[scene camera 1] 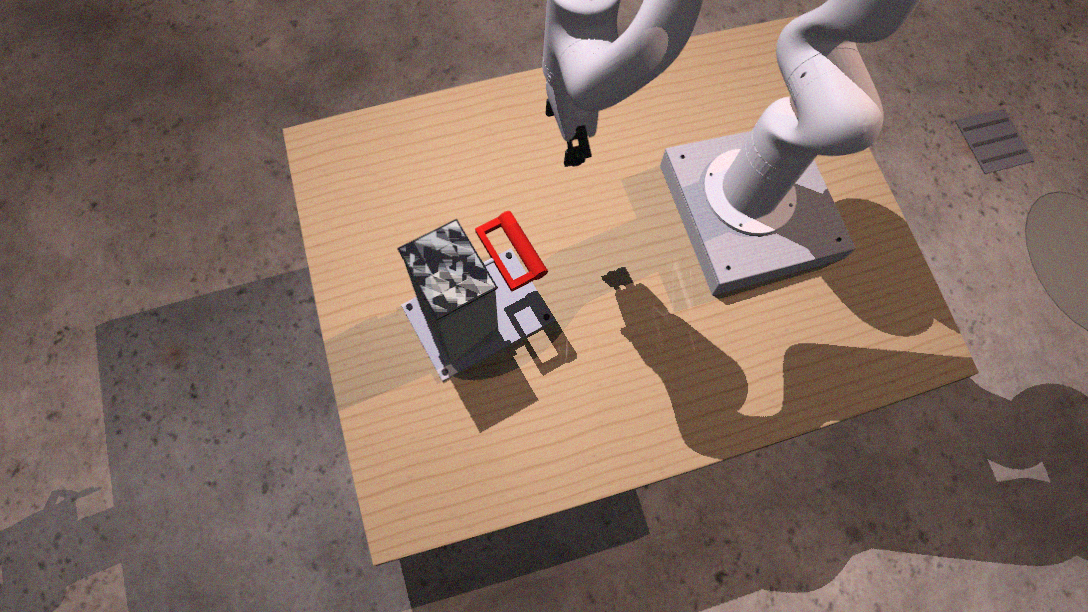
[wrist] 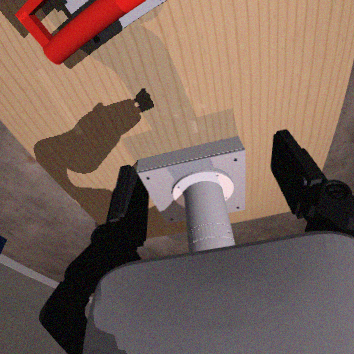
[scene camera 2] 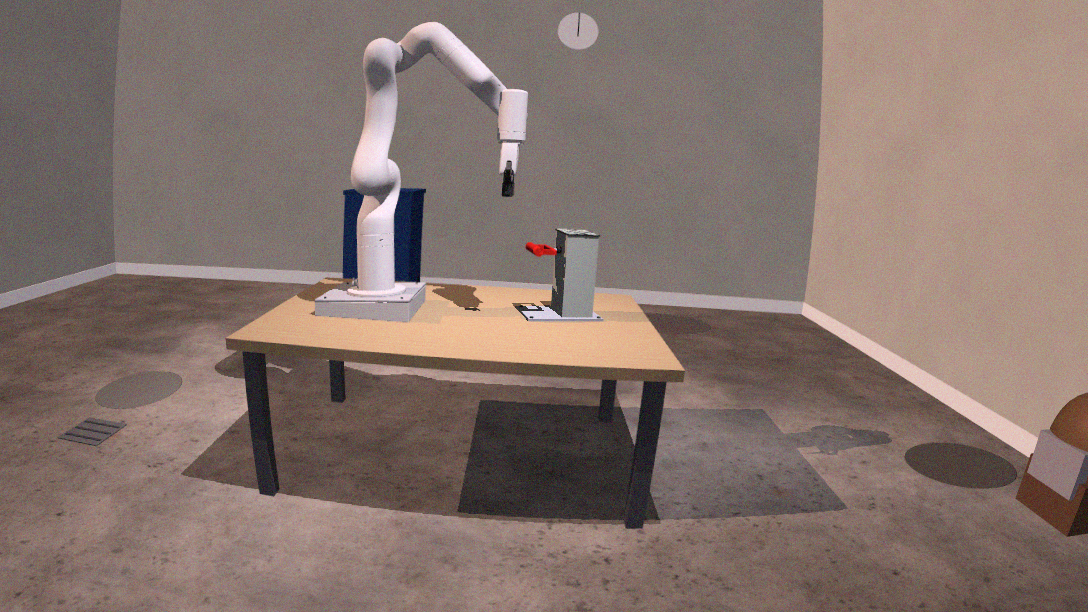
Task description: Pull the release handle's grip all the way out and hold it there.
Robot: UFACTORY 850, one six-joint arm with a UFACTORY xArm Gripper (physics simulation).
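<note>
The release handle's red grip (scene camera 1: 525,245) (scene camera 2: 539,248) (wrist: 90,31) is a bar on a rectangular frame. It sticks out from the upper part of a tall grey box (scene camera 1: 447,267) (scene camera 2: 579,275), on the side facing the robot's base. How far out the grip stands is hard to tell. The box has a black-and-white patterned top and stands on a pale plate (scene camera 2: 544,313). My gripper (scene camera 1: 563,133) (scene camera 2: 507,188) (wrist: 203,164) is open and empty, pointing down. It is above the grip's height and apart from it, towards the base. In the wrist view the grip is at the upper left, outside the fingers.
The robot's grey base block (scene camera 1: 693,228) (scene camera 2: 361,306) (wrist: 160,188) stands on the wooden table (scene camera 1: 426,471) (scene camera 2: 456,346), across from the box. A blue cabinet (scene camera 2: 411,232) stands behind the table. Shadows of the arm and the handle fall on the table.
</note>
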